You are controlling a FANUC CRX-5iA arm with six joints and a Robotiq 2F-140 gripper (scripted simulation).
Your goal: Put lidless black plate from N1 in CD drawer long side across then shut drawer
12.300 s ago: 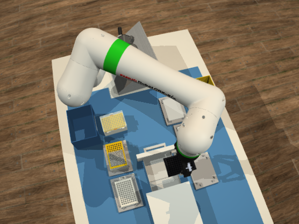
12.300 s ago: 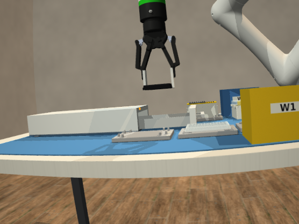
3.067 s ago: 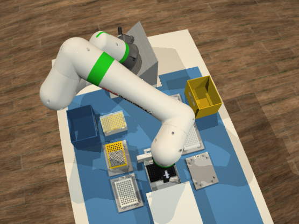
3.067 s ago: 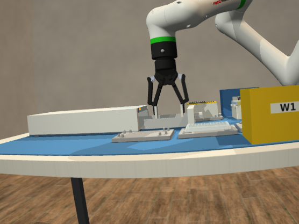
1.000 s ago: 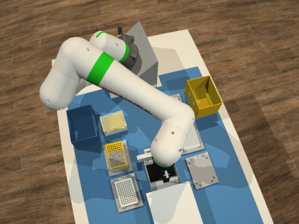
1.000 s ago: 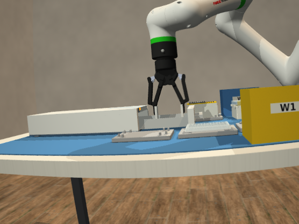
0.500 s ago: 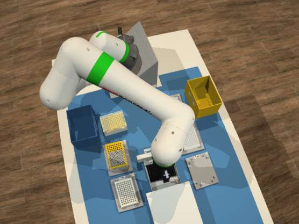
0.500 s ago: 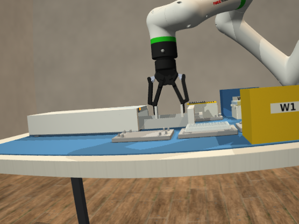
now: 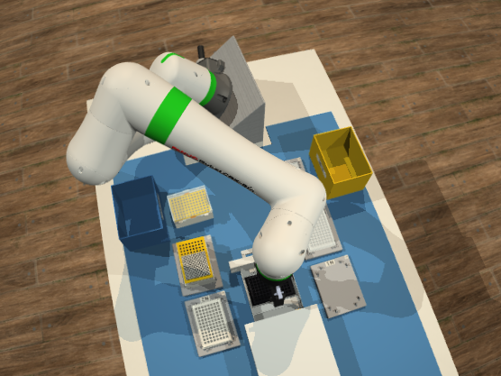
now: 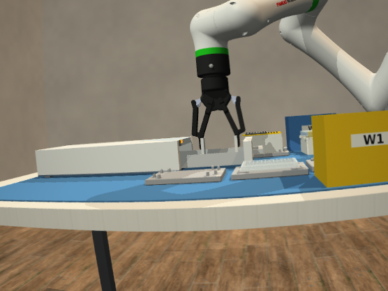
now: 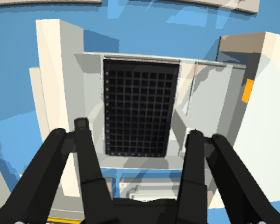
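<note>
The black plate is 2 cm below my hand. Round my hand: cooler CD 17 cm ahead, 2 cm to the left, 1 cm below; drawer 4 cm ahead, 2 cm below; yellow tip box 10 cm behind, 21 cm to the right, 1 cm above.
</note>
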